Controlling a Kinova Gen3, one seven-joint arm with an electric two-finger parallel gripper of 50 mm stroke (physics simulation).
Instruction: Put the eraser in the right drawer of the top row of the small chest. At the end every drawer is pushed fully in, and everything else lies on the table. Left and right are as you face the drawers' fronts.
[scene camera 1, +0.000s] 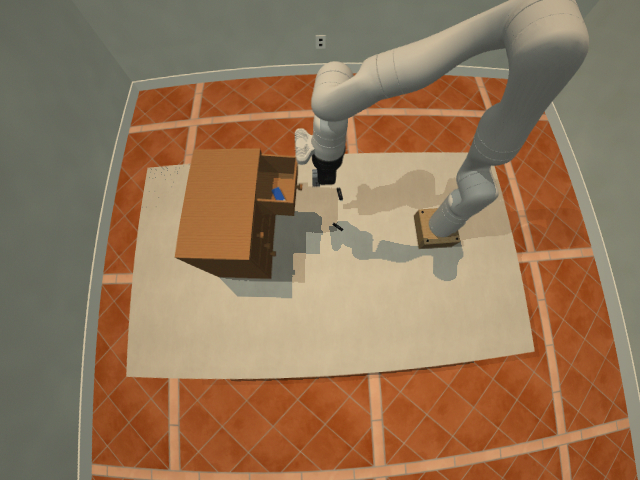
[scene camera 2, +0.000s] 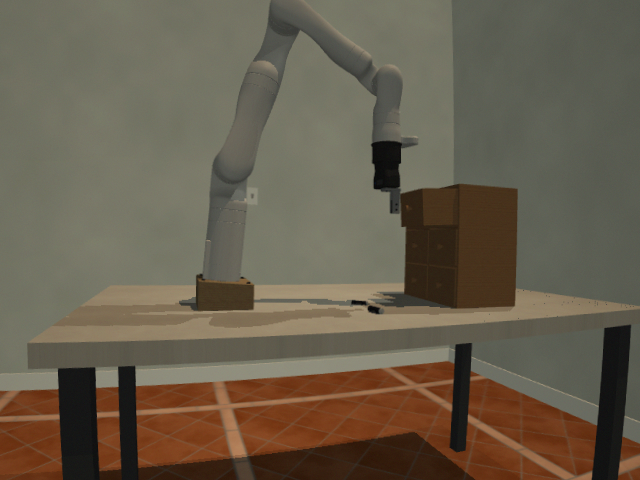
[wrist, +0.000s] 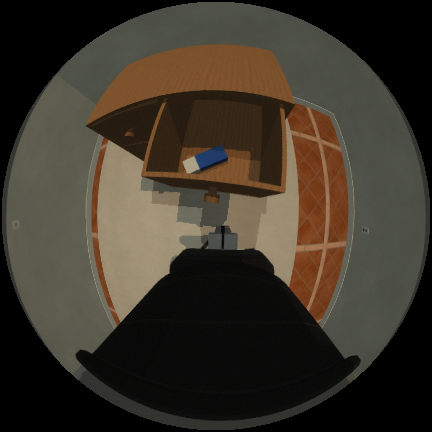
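Seen in the pictures: gripper, fingertip midpoint: (scene camera 1: 316, 184) (scene camera 2: 394, 213) (wrist: 222, 233); arm's base at its link origin: (scene camera 1: 441, 225) (scene camera 2: 221, 279).
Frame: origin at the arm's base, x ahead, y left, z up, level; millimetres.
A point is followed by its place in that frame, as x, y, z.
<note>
The small chest (scene camera 1: 222, 201) {676, 24, 257} (scene camera 2: 488, 242) {682, -134, 106} (wrist: 210, 70) {639, -35, 257} stands on the table. Its top-row right drawer (scene camera 1: 296, 178) {493, -66, 203} (scene camera 2: 439, 207) {537, -118, 194} (wrist: 240, 190) {492, -79, 196} is pulled out. The blue-and-white eraser (scene camera 1: 278, 193) {547, -40, 164} (wrist: 211, 157) {545, -38, 164} lies flat on that drawer's floor, near the front panel and slanted; the chest and drawer walls hide it in scene camera 2. My gripper (scene camera 1: 315, 178) {438, -61, 177} (scene camera 2: 394, 211) {438, -61, 177} (wrist: 222, 233) {438, -61, 177} is shut and empty. It points down in front of the open drawer, with its tips at about the height of the front panel. In the wrist view a gap shows between the fingers and the drawer's knob (wrist: 212, 196) {482, -47, 201}.
Two small black cylindrical objects lie on the table (scene camera 1: 310, 335) {459, 365, -68} (scene camera 2: 206, 333) {-39, -303, -68} between chest and robot base: one (scene camera 1: 339, 193) {353, -141, -54} farther right as one faces the drawers, the other (scene camera 1: 337, 226) {363, -13, -58} farther left. The arm's wooden base block (scene camera 1: 439, 242) {15, 64, 0} (scene camera 2: 224, 296) {5, -65, -35} stands opposite the fronts.
</note>
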